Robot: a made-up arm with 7 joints.
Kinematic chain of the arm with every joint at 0, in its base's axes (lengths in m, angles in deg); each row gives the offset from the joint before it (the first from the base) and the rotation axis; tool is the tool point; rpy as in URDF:
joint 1: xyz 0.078 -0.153 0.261 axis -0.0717 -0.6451 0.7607
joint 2: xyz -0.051 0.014 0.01 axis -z
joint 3: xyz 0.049 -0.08 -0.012 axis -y
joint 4: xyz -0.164 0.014 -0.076 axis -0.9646 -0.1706 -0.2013
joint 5: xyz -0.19 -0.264 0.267 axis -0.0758 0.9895 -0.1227
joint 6: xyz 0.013 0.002 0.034 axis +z
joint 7: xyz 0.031 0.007 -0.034 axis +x
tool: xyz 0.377 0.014 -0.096 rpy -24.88 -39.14 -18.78
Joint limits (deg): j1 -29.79..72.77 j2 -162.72..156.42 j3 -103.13..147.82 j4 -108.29..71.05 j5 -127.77..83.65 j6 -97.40..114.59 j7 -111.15..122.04
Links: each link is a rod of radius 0.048 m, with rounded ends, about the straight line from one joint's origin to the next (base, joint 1, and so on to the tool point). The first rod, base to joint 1, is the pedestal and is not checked.
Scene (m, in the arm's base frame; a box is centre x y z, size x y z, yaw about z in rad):
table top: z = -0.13
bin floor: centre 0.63 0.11 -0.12 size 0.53 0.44 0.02 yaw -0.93
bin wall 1: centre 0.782 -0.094 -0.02 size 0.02 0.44 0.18 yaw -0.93
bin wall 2: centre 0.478 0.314 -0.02 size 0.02 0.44 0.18 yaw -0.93
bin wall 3: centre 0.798 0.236 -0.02 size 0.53 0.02 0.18 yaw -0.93
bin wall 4: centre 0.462 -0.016 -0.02 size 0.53 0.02 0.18 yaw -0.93
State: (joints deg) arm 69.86 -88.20 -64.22 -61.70 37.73 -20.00 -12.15
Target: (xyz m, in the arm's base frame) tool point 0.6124 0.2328 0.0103
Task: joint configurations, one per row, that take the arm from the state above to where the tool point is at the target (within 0.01 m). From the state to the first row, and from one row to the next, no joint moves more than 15 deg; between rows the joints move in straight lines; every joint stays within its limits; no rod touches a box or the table.
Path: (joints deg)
1: 68.72 -94.23 -49.93 -63.89 37.03 -28.53 -14.43
2: 67.59 -100.26 -35.64 -66.07 36.33 -37.06 -16.71
3: 66.45 -106.29 -21.34 -68.26 35.63 -45.59 -18.99
4: 65.31 -112.32 -7.05 -70.45 34.93 -54.11 -21.26

